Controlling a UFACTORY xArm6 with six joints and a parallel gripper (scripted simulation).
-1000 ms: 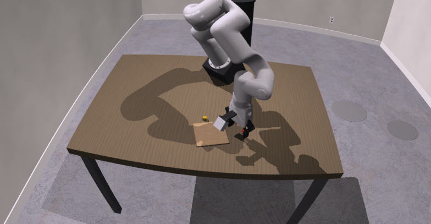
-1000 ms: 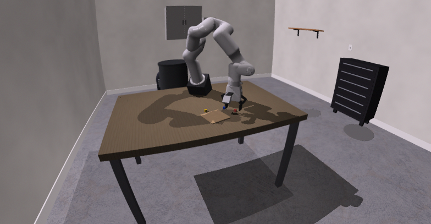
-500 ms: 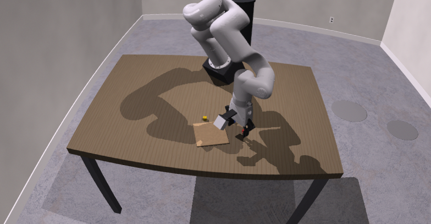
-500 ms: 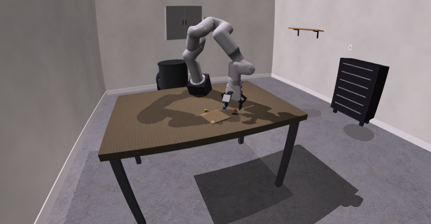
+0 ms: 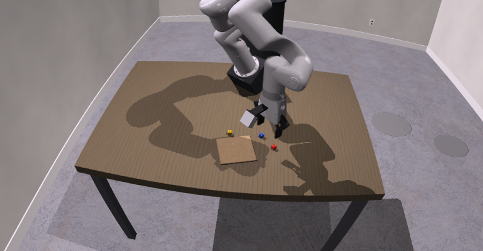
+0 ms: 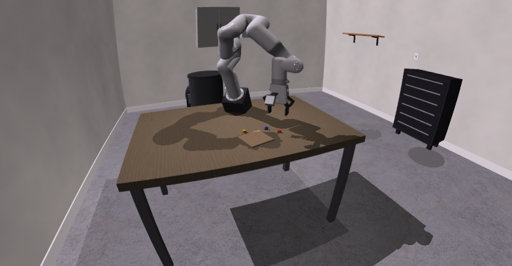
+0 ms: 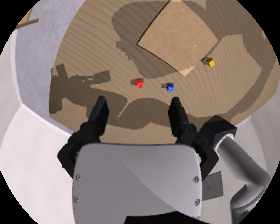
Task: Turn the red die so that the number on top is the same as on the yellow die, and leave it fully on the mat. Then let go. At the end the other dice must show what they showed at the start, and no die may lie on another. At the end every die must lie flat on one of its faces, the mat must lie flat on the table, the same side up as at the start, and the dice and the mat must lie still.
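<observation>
Right now the red die is 3 cm behind my hand, 3 cm to the left of it and 13 cm below it. Round my hand: tan mat (2 cm behind, 12 cm to the right, 13 cm below); yellow die (11 cm behind, 15 cm to the right, 13 cm below); blue die (10 cm behind, 2 cm to the right, 13 cm below).
</observation>
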